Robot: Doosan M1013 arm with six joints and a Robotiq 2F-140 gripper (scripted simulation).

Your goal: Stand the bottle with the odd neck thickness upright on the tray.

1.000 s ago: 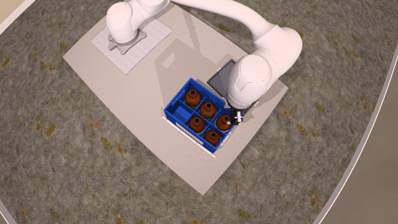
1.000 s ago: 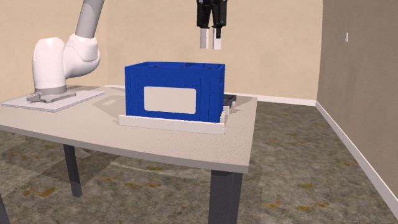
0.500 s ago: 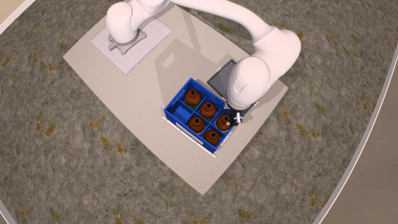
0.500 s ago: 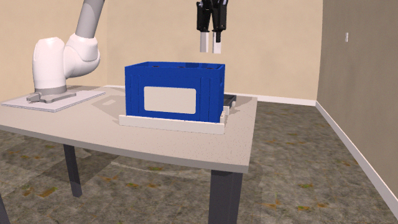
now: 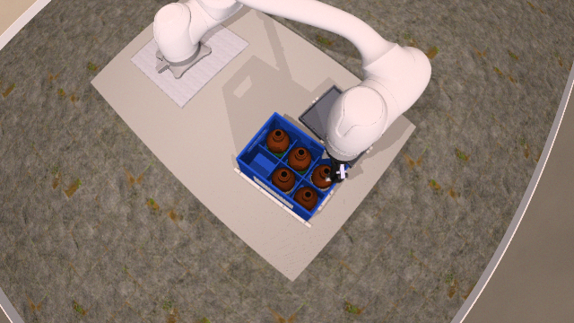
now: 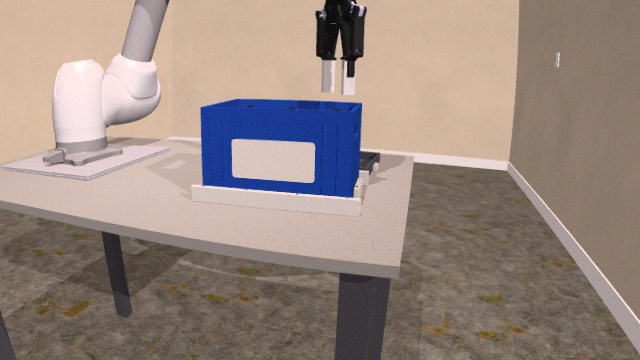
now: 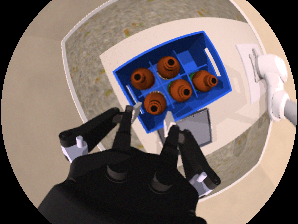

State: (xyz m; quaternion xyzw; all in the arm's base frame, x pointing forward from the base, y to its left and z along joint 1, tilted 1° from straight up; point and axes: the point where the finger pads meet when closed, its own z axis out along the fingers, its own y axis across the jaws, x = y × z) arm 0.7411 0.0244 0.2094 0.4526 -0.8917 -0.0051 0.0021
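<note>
Now: the bottle 1 cm ahead of my hand, 9 cm to the right of it and 14 cm below it. From my hand the other things lie so: crate (8 cm behind, 6 cm to the right, 14 cm below); then dark grey tray (9 cm behind, 20 cm to the left, 21 cm below).
</note>
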